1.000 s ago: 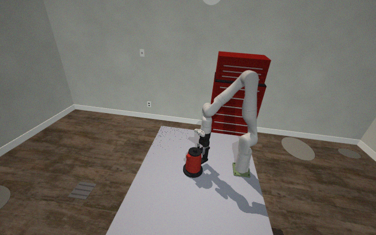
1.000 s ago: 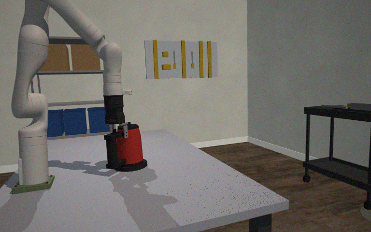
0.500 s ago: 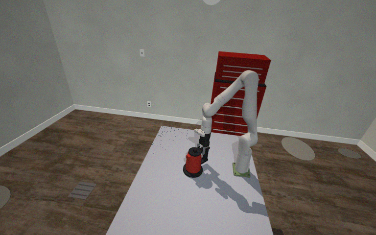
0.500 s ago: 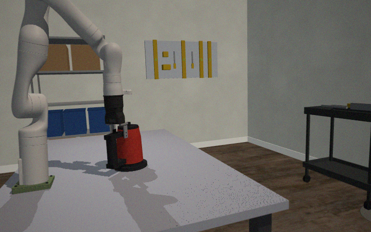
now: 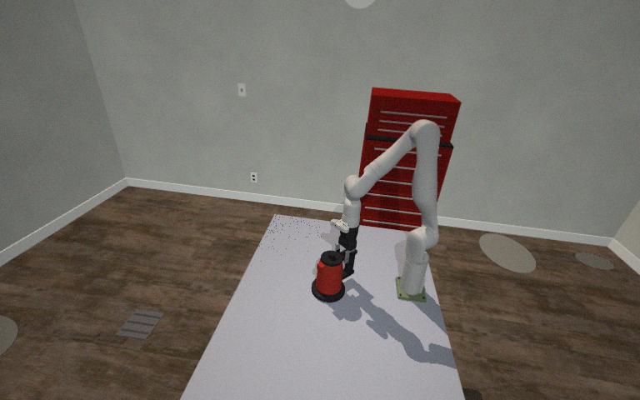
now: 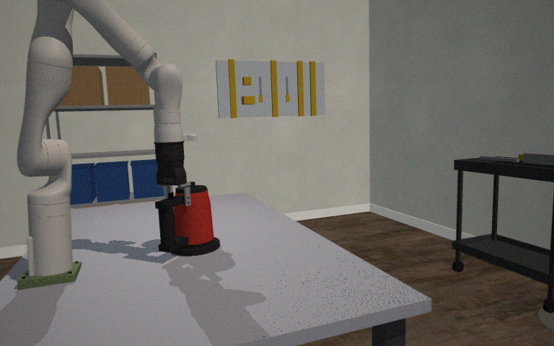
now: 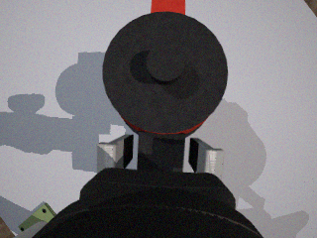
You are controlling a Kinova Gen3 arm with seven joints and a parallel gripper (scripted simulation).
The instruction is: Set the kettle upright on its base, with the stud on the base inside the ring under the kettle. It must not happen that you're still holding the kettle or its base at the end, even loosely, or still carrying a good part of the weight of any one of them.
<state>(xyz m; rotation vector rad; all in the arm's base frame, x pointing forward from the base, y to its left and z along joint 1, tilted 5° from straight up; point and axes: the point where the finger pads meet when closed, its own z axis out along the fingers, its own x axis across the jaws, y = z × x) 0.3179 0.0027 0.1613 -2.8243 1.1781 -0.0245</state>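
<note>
My gripper is now 2 cm short of the red kettle, 2 cm to the right of it and 6 cm above it. Also, from my hand: round black base (4 cm ahead, 4 cm to the left, 15 cm below).
</note>
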